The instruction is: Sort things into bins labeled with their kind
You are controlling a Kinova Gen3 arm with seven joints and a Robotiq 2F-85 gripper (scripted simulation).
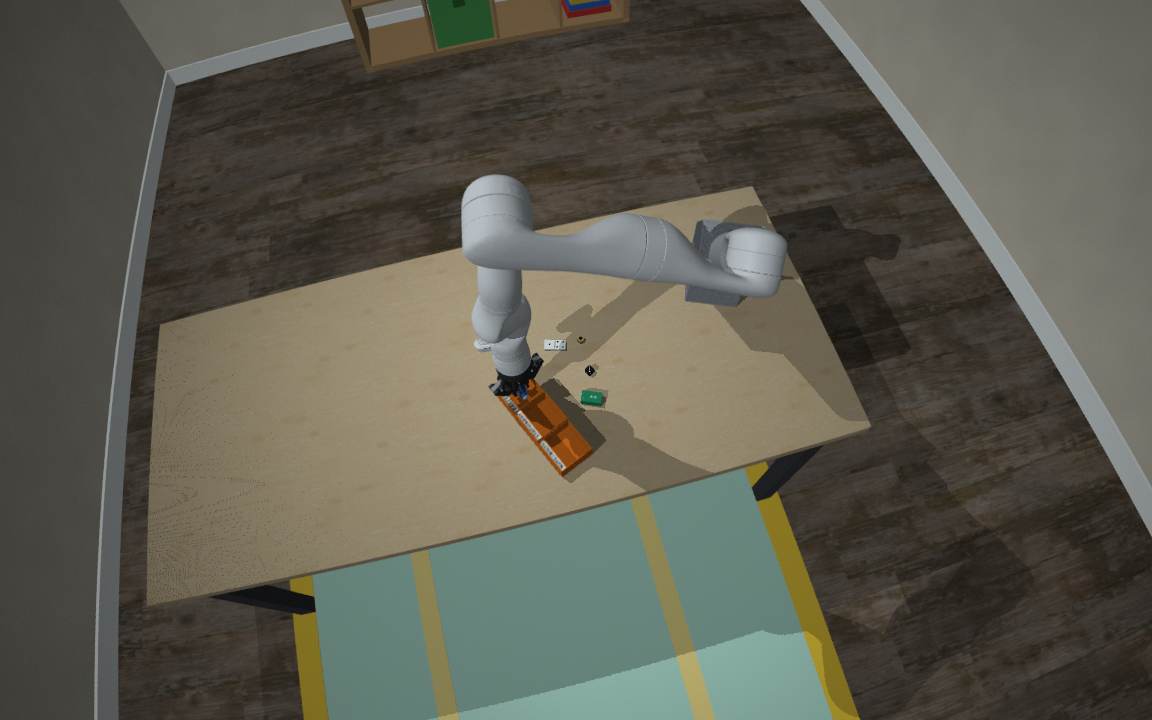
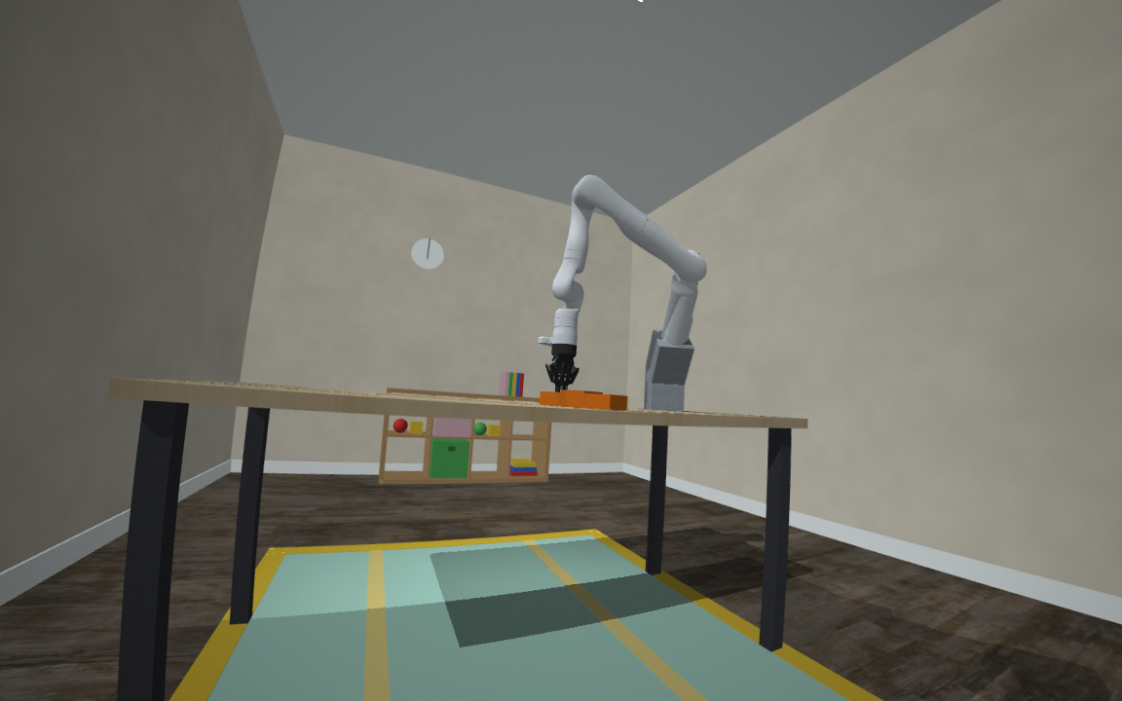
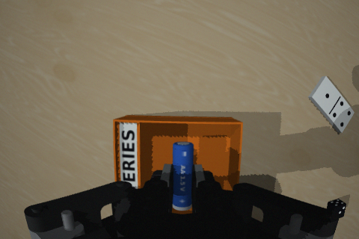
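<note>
The green 9V battery lies 14 cm behind my hand, 4 cm to the left of it and 3 cm below it. From my hand the other things lie so: blue cylinder 2 cm below; white domino 10 cm behind, 11 cm to the right, 4 cm below; orange bins 3 cm behind, 8 cm to the left, 2 cm below.
</note>
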